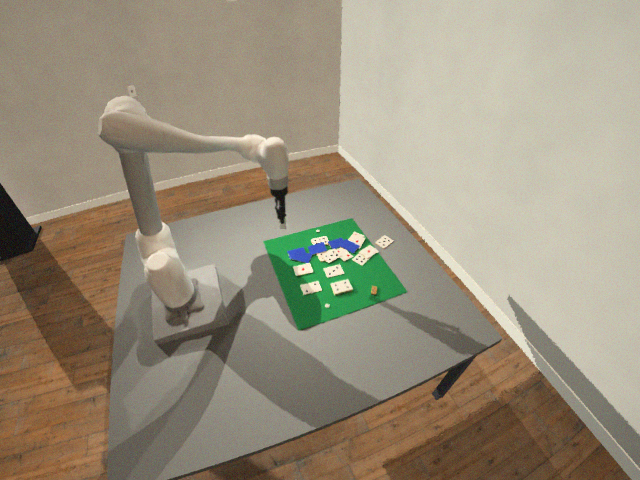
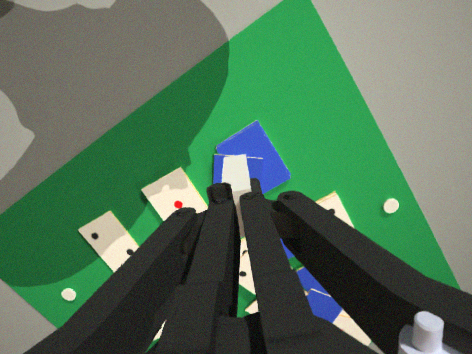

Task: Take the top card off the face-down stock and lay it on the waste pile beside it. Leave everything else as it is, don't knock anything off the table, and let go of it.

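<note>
My gripper is shut and empty, with a pale piece at its fingertips, raised above the table near the mat's back left edge. Face-down blue cards lie overlapping and askew at the mat's left back. More blue cards lie spread to the right, with a blue patch between. Face-up cards lie jumbled just in front of these. Further face-up cards overlap near the mat's right edge. I cannot tell which cards are the waste pile.
Separate face-up cards lie on the green mat. A card lies on the grey table beyond the mat. White discs and a small orange-brown block are on the mat.
</note>
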